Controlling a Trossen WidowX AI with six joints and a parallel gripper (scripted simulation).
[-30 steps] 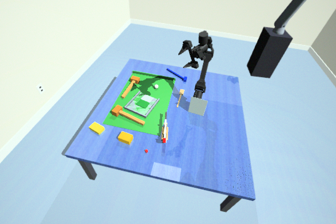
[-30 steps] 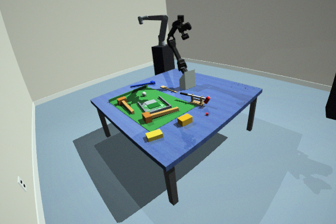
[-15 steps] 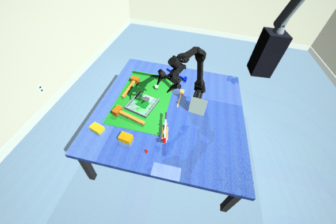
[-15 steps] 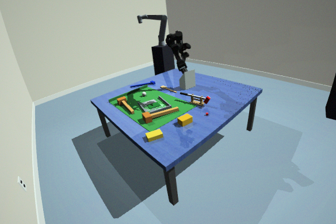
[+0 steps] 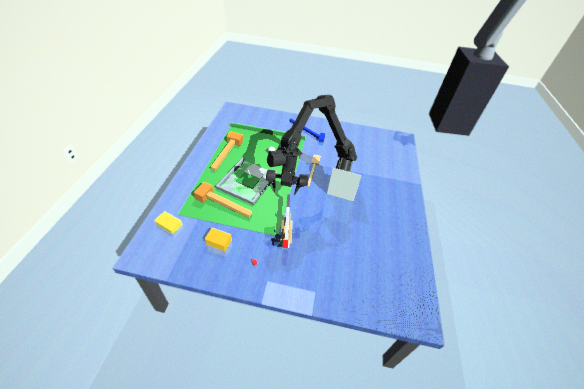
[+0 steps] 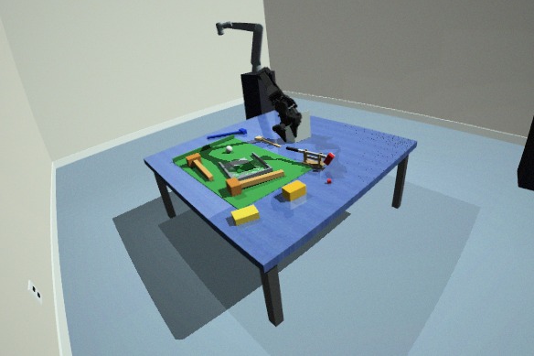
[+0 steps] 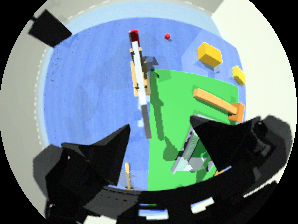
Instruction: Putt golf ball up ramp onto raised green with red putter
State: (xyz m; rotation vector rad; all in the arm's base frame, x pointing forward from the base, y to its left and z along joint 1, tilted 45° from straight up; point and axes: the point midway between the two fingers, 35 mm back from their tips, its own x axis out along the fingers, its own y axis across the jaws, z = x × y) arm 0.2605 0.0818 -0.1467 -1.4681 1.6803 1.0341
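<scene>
The red putter is 10 cm to the left of my gripper tip, 7 cm below it and 3 cm behind it. Round my gripper tip: green mat: 24 cm to the right, 21 cm ahead, 13 cm below; then wooden rack: 12 cm to the left, 9 cm below, 3 cm behind; then small red piece: 29 cm to the left, 12 cm below, 8 cm ahead.
</scene>
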